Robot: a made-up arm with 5 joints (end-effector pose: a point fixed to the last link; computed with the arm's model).
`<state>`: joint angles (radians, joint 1 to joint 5).
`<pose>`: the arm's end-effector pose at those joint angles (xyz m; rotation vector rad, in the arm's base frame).
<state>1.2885 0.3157 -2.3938 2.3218 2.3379</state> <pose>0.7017 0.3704 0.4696 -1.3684 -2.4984 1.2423</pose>
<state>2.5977 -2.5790 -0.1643 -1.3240 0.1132</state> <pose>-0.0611 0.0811 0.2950 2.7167 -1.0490 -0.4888</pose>
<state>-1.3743 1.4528 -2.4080 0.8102 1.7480</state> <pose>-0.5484 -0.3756 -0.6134 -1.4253 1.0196 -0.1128</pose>
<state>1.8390 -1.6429 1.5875 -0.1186 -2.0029</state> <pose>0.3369 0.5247 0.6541 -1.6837 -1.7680 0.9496</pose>
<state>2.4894 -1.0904 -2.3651 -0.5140 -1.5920</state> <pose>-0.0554 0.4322 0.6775 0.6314 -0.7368 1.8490</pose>
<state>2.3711 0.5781 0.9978 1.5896 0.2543</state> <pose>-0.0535 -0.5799 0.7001 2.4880 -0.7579 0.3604</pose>
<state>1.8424 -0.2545 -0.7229 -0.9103 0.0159</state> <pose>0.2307 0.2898 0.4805 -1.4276 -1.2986 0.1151</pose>
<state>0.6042 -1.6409 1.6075 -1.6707 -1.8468</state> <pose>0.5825 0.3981 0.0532 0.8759 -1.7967 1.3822</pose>
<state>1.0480 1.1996 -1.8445 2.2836 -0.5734</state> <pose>0.3254 -0.2028 0.4123 0.5092 0.1280 2.3349</pose>
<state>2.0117 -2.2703 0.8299 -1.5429 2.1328</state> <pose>-0.1638 0.5044 0.4592 -0.7206 2.0930 0.2162</pose>
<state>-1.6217 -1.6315 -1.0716 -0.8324 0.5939</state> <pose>-0.3985 0.2304 0.1162 0.9591 0.9005 2.2875</pose>
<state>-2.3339 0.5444 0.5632 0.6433 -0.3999</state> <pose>-0.5877 -0.3256 -0.2091 -1.2105 2.2580 -0.8603</pose>
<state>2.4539 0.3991 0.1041 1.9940 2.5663</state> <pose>-0.2931 -0.3416 0.2316 -0.8633 0.7739 -0.5101</pose>
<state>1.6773 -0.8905 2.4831 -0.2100 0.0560</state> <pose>0.3276 0.1177 0.8643 1.2164 0.0703 1.9578</pose>
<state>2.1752 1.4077 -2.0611 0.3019 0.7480</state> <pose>0.2888 -0.3805 0.7967 0.4978 -0.9259 -1.7695</pose>
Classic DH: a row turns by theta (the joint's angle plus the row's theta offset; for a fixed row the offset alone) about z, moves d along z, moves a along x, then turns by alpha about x. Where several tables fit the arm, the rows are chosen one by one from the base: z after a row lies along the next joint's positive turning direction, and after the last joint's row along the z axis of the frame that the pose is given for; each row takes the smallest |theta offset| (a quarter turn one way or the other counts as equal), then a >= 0, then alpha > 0; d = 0 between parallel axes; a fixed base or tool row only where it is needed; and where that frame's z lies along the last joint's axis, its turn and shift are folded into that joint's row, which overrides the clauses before.
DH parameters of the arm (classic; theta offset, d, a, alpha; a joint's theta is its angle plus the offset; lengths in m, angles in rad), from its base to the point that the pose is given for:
base (fixed): 0 0.0591 0 1.5708
joint 1: 0 -0.0869 0.2382 1.5708
joint 2: 1.5708 0.3706 0.099 1.5708
joint 3: 0 0.2885 0.0875 -1.5708
joint 4: 0 -0.2884 -0.1088 1.5708
joint 5: 0 0.127 -0.1594 1.5708
tool (fixed): 1.5708 -0.0867 0 0

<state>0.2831 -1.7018 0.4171 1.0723 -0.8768</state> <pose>0.5092 0.5929 -0.1285 -0.8569 -0.1385 0.6431</pose>
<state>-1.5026 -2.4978 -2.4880 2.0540 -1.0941</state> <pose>-0.3116 0.1496 0.1559 0.1027 -0.1598 -0.9955</pose>
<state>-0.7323 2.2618 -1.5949 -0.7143 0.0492</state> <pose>-0.2457 -0.1393 -0.4959 -0.6226 2.3100 -1.2613</pose>
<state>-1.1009 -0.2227 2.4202 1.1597 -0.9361</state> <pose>-0.1743 0.1326 -0.8158 1.3793 2.3251 -0.4306</pose>
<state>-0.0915 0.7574 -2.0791 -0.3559 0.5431</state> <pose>0.4270 -0.0882 -0.6978 -1.3183 1.0025 -0.4378</pose>
